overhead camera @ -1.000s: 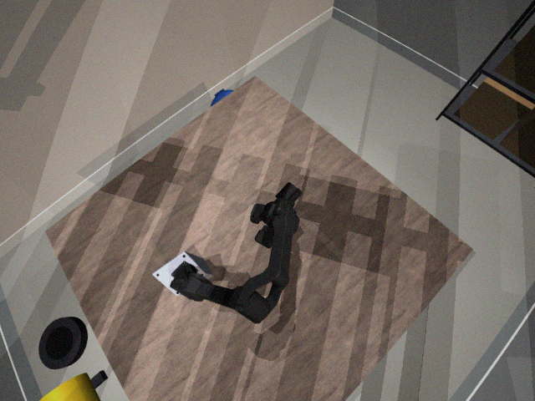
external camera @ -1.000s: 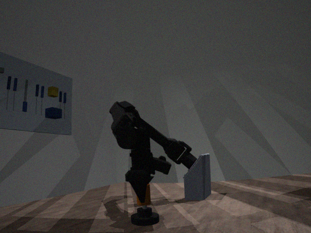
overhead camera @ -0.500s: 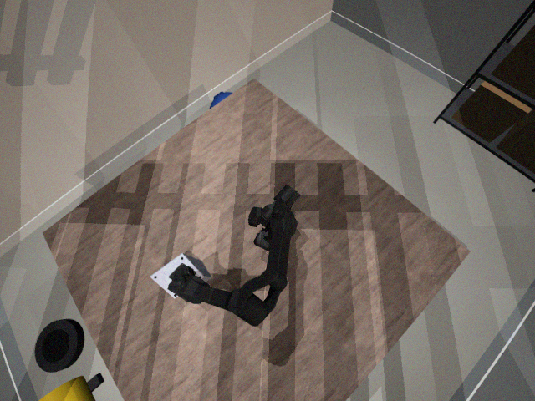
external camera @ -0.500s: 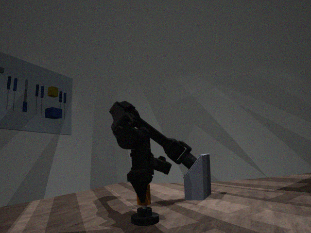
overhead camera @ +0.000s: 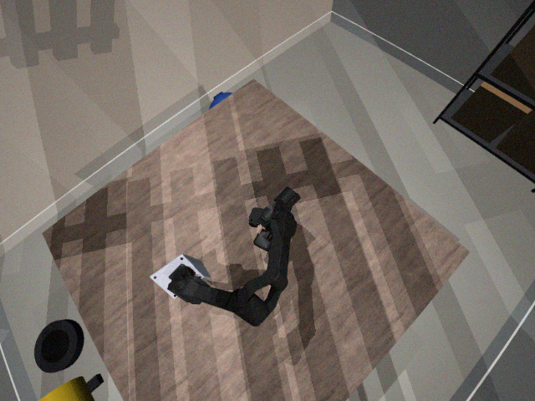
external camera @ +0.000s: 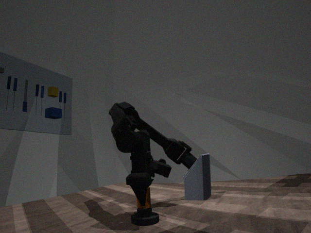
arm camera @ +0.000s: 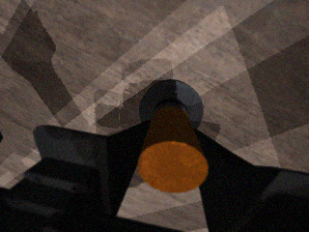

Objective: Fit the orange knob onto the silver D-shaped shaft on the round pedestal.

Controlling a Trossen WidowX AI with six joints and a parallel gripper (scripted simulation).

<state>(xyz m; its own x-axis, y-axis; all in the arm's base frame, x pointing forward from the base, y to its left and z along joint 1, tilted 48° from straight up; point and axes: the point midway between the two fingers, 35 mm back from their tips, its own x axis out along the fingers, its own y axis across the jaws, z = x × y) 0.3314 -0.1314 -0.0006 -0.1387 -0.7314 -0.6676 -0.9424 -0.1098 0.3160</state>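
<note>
Now: gripper tip 3 cm below the orange knob. The rest, counted from my gripper tip: round black pedestal: 3 cm below.
</note>
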